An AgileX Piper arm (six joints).
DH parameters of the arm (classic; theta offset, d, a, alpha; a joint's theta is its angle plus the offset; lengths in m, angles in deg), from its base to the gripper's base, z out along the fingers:
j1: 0 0.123 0 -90
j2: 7.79 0 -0.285 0
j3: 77.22 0 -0.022 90
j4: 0 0.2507 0 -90
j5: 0 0 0 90
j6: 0 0.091 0 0
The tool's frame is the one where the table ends.
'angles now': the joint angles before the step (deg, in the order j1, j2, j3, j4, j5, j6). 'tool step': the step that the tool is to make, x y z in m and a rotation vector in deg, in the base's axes. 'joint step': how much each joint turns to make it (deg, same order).
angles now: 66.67 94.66 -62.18 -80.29 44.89 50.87
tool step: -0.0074 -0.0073 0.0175 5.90 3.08 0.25
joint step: 0.01 -3.83 0.03 4.68 -2.48 -0.17
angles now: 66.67 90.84 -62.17 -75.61 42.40 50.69
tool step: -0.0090 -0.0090 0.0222 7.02 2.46 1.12
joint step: 0.00 -4.55 -0.01 4.21 -3.03 0.10
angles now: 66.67 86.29 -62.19 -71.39 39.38 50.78
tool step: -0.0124 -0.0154 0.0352 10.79 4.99 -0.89
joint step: 0.01 -6.02 -1.85 9.40 -1.36 -0.80
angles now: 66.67 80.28 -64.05 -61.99 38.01 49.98
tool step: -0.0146 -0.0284 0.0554 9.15 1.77 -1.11
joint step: 0.01 -7.28 -5.11 9.66 3.08 -5.61
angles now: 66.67 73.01 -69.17 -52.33 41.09 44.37
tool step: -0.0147 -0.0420 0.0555 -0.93 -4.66 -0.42
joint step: 0.01 -6.49 -6.92 4.97 7.88 -13.60
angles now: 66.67 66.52 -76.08 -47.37 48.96 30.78
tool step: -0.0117 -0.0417 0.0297 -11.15 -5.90 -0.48
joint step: -0.01 -4.60 -4.61 1.05 9.73 -17.80
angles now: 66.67 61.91 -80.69 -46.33 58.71 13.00
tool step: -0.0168 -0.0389 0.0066 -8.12 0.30 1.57
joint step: -0.02 -5.54 -0.61 4.08 7.93 -12.99
